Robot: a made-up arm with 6 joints. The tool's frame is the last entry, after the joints. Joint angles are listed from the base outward.
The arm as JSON. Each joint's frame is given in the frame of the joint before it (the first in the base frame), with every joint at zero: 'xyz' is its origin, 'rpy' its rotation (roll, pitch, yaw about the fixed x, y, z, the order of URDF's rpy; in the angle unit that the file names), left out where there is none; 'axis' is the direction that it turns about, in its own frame. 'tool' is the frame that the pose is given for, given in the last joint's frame.
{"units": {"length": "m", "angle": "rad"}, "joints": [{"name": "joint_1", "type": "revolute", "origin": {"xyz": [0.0, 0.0, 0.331]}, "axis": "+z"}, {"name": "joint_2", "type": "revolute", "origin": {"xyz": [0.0, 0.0, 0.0]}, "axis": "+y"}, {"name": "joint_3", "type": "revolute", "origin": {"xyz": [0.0, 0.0, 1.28]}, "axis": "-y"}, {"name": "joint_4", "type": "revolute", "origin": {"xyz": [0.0, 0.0, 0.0]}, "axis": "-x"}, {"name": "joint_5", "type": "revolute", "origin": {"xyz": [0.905, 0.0, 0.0]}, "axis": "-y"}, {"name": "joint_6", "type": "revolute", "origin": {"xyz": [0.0, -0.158, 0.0]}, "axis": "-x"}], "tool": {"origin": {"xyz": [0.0, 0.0, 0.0]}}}
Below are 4 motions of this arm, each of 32 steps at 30 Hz.
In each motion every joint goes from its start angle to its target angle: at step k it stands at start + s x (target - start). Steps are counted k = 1, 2, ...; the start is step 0. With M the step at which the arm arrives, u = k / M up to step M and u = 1 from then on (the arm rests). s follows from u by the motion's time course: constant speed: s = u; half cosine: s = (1 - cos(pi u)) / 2; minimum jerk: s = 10 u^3 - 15 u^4 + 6 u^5.
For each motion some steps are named. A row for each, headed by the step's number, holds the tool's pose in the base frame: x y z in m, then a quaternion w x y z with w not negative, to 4 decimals.
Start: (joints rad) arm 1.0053 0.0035 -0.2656 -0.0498 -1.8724 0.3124
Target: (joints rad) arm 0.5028 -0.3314 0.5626 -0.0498 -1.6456 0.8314
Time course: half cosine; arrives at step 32
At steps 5, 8, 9, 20, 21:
5: 0.6153 0.6274 1.4229 0.3737 -0.4573 0.7096 0.3843
8: 0.6286 0.5813 1.5126 0.4191 -0.4451 0.6771 0.4096
9: 0.6316 0.5600 1.5499 0.4379 -0.4405 0.6625 0.4186
20: 0.4867 0.1767 2.0325 0.6794 -0.4166 0.4051 0.4480
21: 0.4560 0.1403 2.0678 0.6971 -0.4181 0.3796 0.4418

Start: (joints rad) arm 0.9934 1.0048 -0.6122 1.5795 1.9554 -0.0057
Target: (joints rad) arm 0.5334 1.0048 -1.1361 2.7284 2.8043 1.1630
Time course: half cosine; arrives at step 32
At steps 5, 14, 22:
5: 0.6538 0.9676 0.1030 0.2693 0.2122 -0.0505 0.9380
14: 0.6296 0.7628 0.1064 0.2633 0.3671 -0.1598 0.8777
22: 0.5474 0.5580 0.1610 0.3535 0.5410 -0.2303 0.7275

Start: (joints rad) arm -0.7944 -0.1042 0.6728 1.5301 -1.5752 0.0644
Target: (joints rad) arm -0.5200 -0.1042 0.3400 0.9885 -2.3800 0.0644
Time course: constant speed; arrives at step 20
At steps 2, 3, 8, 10, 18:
2: 0.2966 -0.3067 2.3325 0.3779 -0.1166 0.4199 -0.8169
3: 0.3069 -0.3141 2.3228 0.3851 -0.1009 0.4362 -0.8070
8: 0.3611 -0.3467 2.2695 0.4079 -0.0274 0.5225 -0.7483
10: 0.3838 -0.3573 2.2462 0.4105 -0.0008 0.5585 -0.7208
18: 0.4776 -0.3844 2.1412 0.3823 0.0860 0.7035 -0.5929

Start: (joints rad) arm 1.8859 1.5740 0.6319 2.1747 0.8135 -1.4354
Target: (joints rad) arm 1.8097 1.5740 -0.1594 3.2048 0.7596 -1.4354
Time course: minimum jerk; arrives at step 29
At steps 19, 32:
19: -0.4857 1.2398 -0.5775 0.3333 0.6458 -0.1877 -0.6608
32: -0.4191 1.0544 -0.5645 0.4524 0.6407 -0.1750 -0.5951

